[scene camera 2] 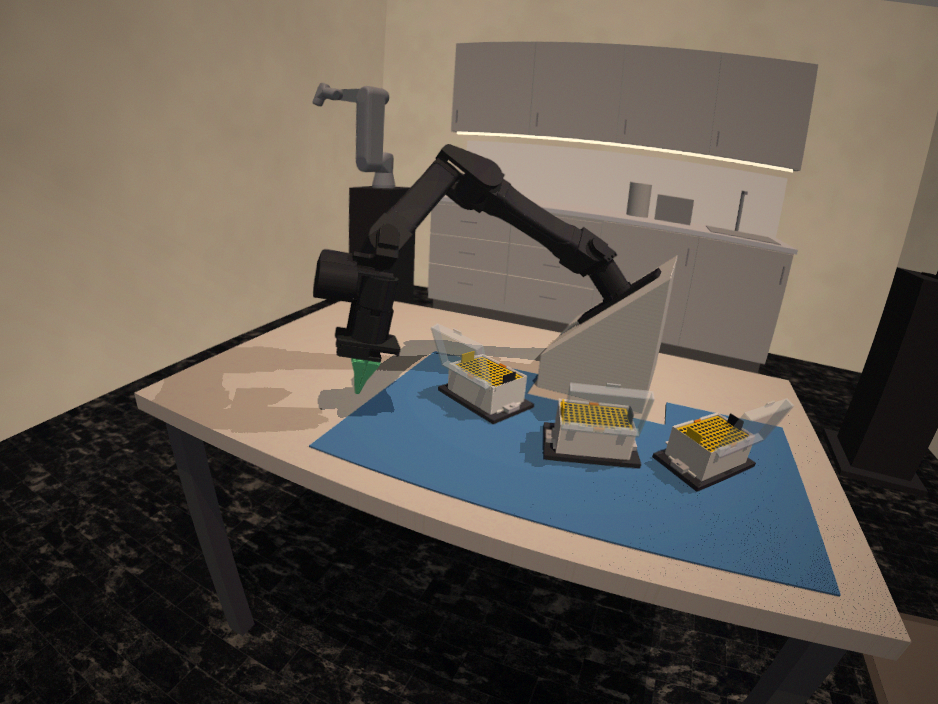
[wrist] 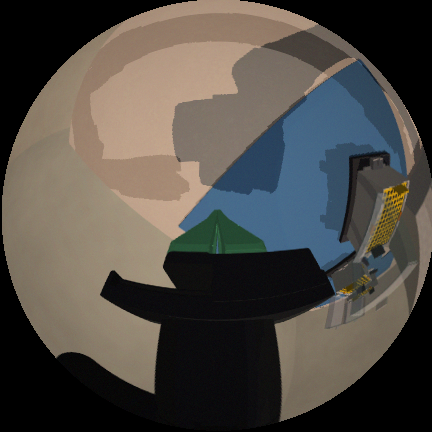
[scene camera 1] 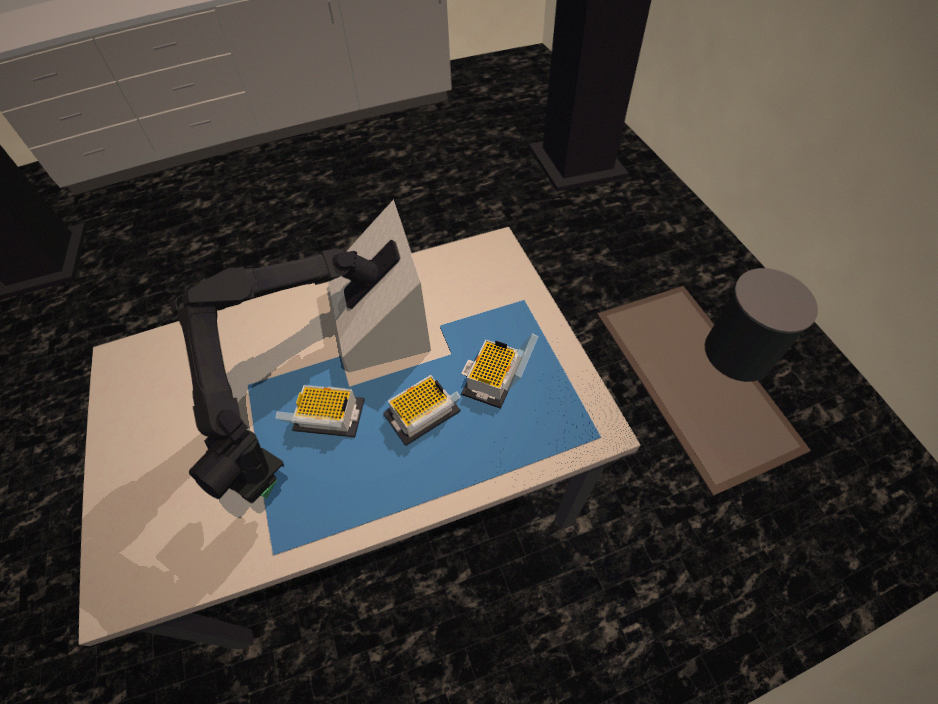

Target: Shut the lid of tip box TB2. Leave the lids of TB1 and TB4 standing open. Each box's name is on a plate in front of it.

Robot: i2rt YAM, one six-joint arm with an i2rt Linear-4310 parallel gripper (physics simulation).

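Places are measured from the arm's base along level axes (x ahead, y left, z up), in metres.
Pixels of known places: gripper, fingertip midpoint: (scene camera 2: pixel 356 392) (wrist: pixel 216 214) (scene camera 1: pixel 265 496); arm's base, origin of the base link: (scene camera 2: pixel 620 298) (scene camera 1: pixel 372 275).
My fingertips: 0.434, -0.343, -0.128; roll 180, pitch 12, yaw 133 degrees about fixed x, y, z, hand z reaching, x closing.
Ahead of a thing's pixels: the offset from my fingertips to its top centre, as dx, dy, dz. "spot": to the spot under its first point. Level surfaces: height alone.
Three white tip boxes with yellow racks stand in a row: the left box (scene camera 1: pixel 323 407) (scene camera 2: pixel 484 388), the middle box @[-0.136, +0.372, +0.017] (scene camera 1: pixel 421 406) (scene camera 2: pixel 595 441) and the right box @[-0.178, +0.562, +0.017] (scene camera 1: pixel 492 369) (scene camera 2: pixel 710 452). Their clear lids all stand open: left lid @[-0.124, +0.130, +0.105] (scene camera 1: pixel 285 416) (scene camera 2: pixel 452 340), middle lid @[spot: -0.035, +0.378, +0.093] (scene camera 2: pixel 594 391), right lid @[-0.128, +0.622, +0.105] (scene camera 1: pixel 528 354) (scene camera 2: pixel 771 419). The name plates are unreadable, so I cannot tell which box is TB2. My gripper (scene camera 1: pixel 267 491) (scene camera 2: pixel 359 390) (wrist: pixel 216 214) has green fingers, is shut and empty, and hangs above the table left of the boxes. The wrist view shows a near box @[-0.196, +0.161, +0.017] (wrist: pixel 367 197) at right.
A blue mat @[dz -0.049] (scene camera 1: pixel 393 484) (scene camera 2: pixel 469 462) (wrist: pixel 312 125) lies under the boxes on the table @[dz -0.052] (scene camera 1: pixel 128 394) (scene camera 2: pixel 250 371). A pale wedge-shaped stand (scene camera 1: pixel 390 325) (scene camera 2: pixel 606 356) carries the arm base behind the boxes. The arm arches from it over the table's left side.
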